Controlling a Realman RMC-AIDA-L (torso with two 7-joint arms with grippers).
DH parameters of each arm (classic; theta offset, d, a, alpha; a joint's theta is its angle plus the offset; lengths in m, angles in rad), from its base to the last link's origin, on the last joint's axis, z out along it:
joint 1: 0 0.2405 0 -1.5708
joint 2: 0 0 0 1.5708
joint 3: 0 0.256 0 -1.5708
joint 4: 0 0 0 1.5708
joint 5: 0 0.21 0 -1.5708
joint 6: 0 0 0 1.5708
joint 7: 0 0.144 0 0
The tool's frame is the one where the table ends.
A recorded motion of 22 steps. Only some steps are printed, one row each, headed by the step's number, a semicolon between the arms.
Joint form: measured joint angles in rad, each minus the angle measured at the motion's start. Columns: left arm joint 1, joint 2, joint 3, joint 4, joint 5, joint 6, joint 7; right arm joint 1, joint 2, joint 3, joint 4, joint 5, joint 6, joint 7.
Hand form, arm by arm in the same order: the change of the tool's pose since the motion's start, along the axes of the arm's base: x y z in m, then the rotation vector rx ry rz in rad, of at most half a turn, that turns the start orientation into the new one. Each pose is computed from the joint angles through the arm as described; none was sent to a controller.
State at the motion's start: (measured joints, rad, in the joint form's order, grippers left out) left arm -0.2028 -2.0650 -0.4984 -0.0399 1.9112 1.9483 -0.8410; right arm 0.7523 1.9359 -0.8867 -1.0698 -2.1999 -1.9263 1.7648
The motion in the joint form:
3: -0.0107 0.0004 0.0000 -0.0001 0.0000 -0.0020 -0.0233; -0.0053 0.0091 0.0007 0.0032 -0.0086 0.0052 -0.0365
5: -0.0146 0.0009 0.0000 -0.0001 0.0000 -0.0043 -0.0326; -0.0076 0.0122 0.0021 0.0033 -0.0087 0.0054 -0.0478
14: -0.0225 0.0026 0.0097 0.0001 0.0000 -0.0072 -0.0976; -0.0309 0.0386 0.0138 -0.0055 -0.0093 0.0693 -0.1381
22: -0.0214 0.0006 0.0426 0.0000 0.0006 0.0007 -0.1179; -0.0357 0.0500 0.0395 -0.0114 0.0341 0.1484 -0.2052
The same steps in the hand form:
3: 0.0020 0.0037 0.0000 -0.0112 -0.0193 -0.0165; 0.0024 -0.0013 -0.0037 -0.0006 0.0000 0.0253
5: 0.0025 0.0052 0.0001 -0.0165 -0.0267 -0.0214; 0.0029 -0.0019 -0.0047 -0.0009 0.0032 0.0337
14: 0.0042 0.0081 -0.0006 -0.0552 -0.0776 -0.0517; 0.0074 0.0012 -0.0114 0.0655 0.0228 0.0976
22: 0.0073 0.0070 -0.0049 -0.0905 -0.0900 -0.0782; 0.0024 0.0121 -0.0092 0.1701 0.0742 0.1580

